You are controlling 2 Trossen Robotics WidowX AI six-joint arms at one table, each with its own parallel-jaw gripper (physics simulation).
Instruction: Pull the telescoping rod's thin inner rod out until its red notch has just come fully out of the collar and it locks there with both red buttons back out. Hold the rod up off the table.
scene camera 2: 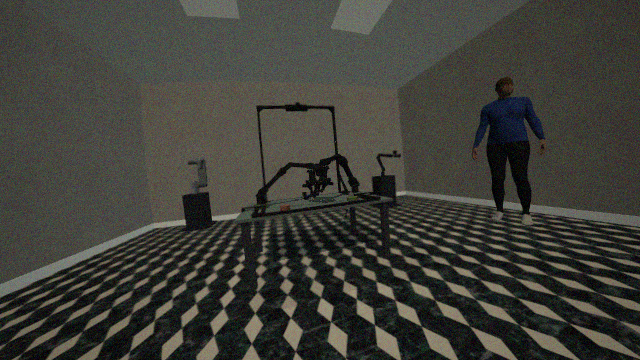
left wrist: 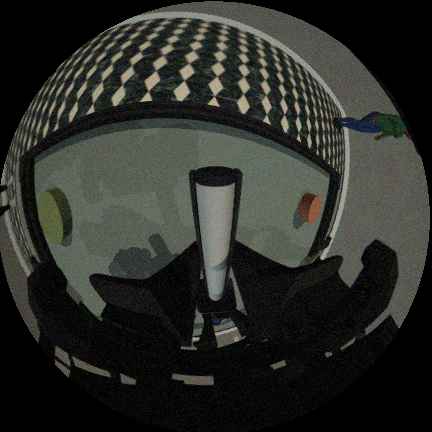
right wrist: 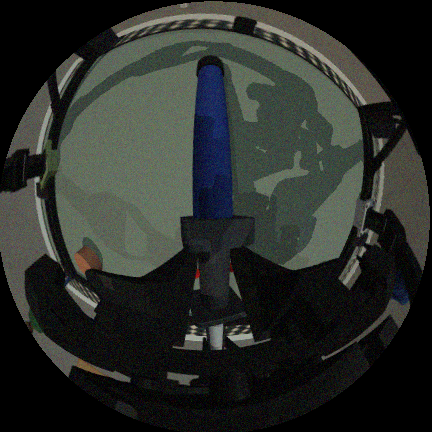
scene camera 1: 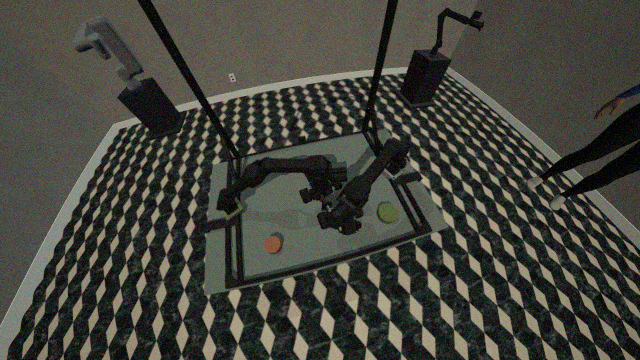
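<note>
The telescoping rod is held above the table between my two grippers. In the right wrist view its blue outer tube leads to a dark grey collar, with a red button showing at one side and another red button at the other. My right gripper is shut on the collar. In the left wrist view the whitish inner rod ends in a black cap. My left gripper is shut on the inner rod. The red notch cannot be made out; the grippers hide part of the rod.
An orange disc and a yellow-green disc lie on the table. Black frame posts rise at the back. A person stands away from the table.
</note>
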